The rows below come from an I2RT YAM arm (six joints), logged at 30 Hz.
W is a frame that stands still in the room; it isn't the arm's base.
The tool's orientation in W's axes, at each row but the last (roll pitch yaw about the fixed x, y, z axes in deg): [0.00 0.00 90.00]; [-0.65 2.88 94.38]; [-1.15 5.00 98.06]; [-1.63 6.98 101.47]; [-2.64 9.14 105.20]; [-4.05 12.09 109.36]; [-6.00 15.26 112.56]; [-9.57 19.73 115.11]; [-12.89 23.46 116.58]
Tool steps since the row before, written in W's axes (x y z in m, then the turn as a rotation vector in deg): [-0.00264 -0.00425 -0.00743 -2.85 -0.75 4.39]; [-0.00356 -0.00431 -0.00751 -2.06 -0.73 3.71]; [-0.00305 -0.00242 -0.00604 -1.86 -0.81 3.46]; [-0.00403 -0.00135 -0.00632 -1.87 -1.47 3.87]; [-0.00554 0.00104 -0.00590 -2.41 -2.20 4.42]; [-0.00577 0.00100 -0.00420 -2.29 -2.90 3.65]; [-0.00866 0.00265 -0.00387 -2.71 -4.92 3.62]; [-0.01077 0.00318 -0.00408 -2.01 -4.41 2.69]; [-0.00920 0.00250 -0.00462 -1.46 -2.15 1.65]
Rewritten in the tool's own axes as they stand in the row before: [-0.00425 0.00264 -0.00743 -0.75 2.85 4.39]; [-0.00364 0.00397 -0.00766 -0.76 2.07 3.70]; [-0.00143 0.00348 -0.00612 -0.84 1.89 3.44]; [0.00025 0.00440 -0.00621 -1.53 2.02 3.77]; [0.00336 0.00532 -0.00520 -2.17 2.71 4.26]; [0.00367 0.00535 -0.00314 -2.70 2.89 3.37]; [0.00658 0.00717 -0.00147 -4.33 4.10 3.01]; [0.00839 0.00851 0.00009 -3.86 3.40 2.07]; [0.00767 0.00731 -0.00008 -1.82 1.99 1.49]
